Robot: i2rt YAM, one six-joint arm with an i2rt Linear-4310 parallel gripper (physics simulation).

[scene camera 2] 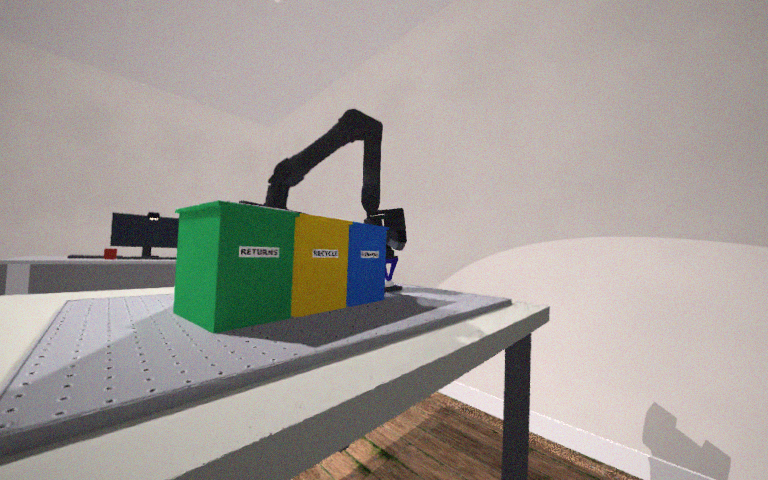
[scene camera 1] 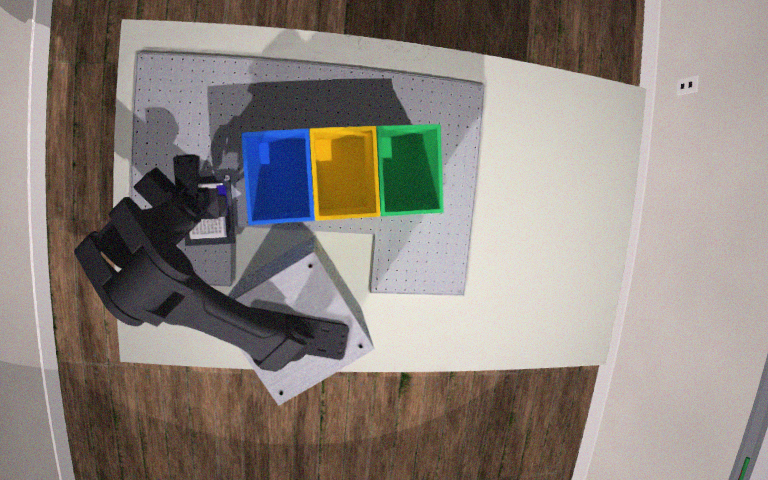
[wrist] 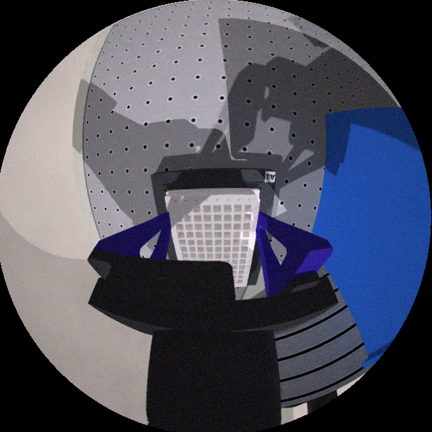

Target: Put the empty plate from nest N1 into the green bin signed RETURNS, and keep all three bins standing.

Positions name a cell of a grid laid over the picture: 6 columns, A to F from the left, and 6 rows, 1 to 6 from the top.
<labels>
blue bin: scene camera 2 C4; scene camera 1 C3; wrist F3
yellow bin: scene camera 2 C4; scene camera 1 C2
green bin: scene camera 2 B4; scene camera 1 D2
</labels>
